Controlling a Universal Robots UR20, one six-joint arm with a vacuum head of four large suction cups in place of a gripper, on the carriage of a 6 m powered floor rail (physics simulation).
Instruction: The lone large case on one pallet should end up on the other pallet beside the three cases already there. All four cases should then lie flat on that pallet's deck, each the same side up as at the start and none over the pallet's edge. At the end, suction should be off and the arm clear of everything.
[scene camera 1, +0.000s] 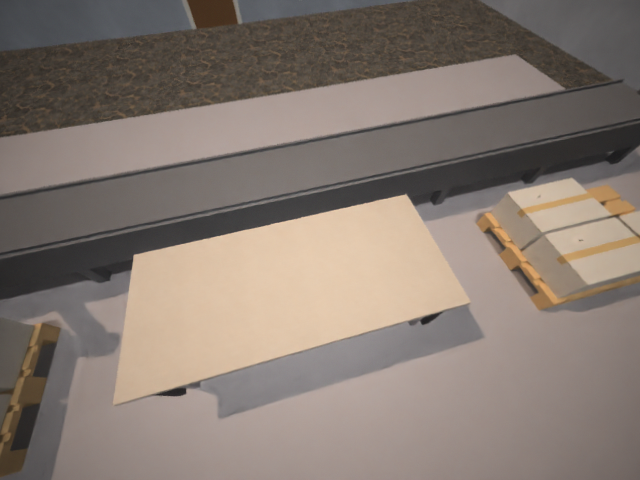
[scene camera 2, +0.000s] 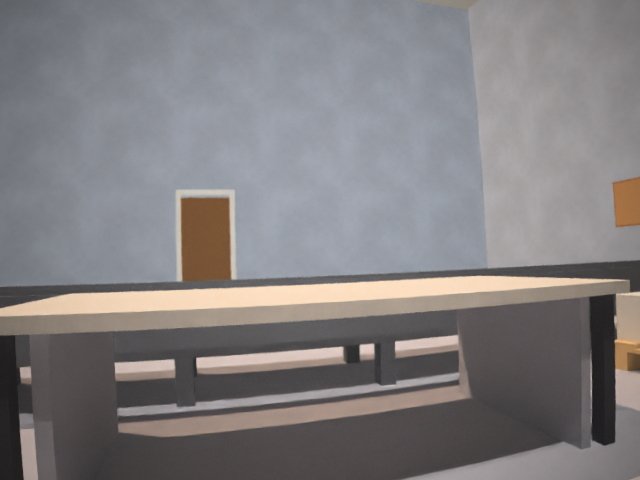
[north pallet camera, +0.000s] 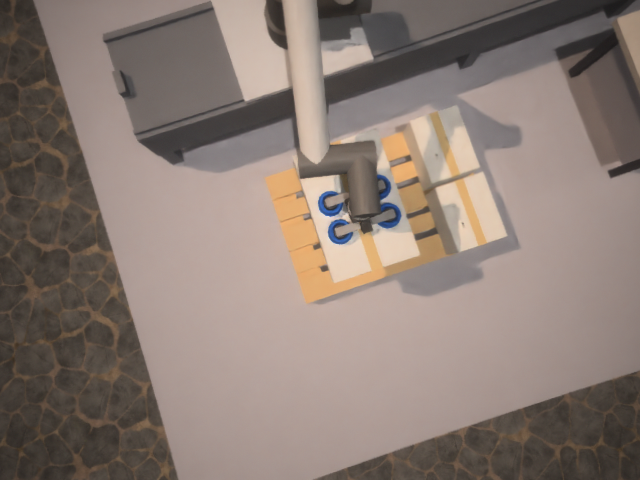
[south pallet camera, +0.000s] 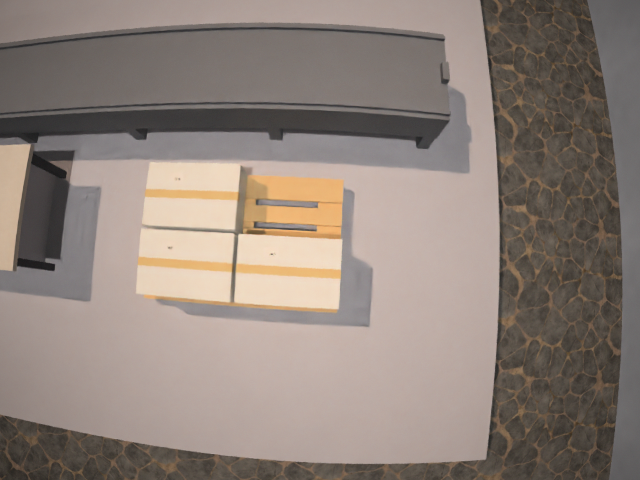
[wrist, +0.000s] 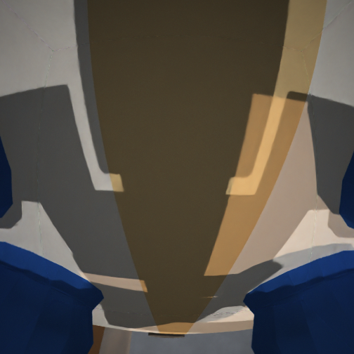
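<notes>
The large white case (north pallet camera: 398, 248) (wrist: 175, 125), with a tape strip, hangs flat under my suction head (north pallet camera: 360, 209) (wrist: 175, 240), raised over the north pallet (north pallet camera: 315, 286). The four blue cups are on its top, and its shadow falls on the floor past the pallet. The south pallet (south pallet camera: 294, 188) (scene camera 1: 511, 258) carries three cases lying flat: one back left (south pallet camera: 192, 211), one front left (south pallet camera: 186, 284) and one front right (south pallet camera: 286, 294). Its back right quarter is bare deck. The gap under the held case is hidden from above.
Two taped boxes (north pallet camera: 442, 149) (north pallet camera: 470, 217) stand at the north pallet's right end, close to the held case. A table (scene camera 1: 289, 289) (scene camera 2: 310, 304) stands between the pallets. The long dark rail (scene camera 1: 310, 165) (south pallet camera: 222, 72) runs behind them. My arm (north pallet camera: 307, 77) reaches over its side.
</notes>
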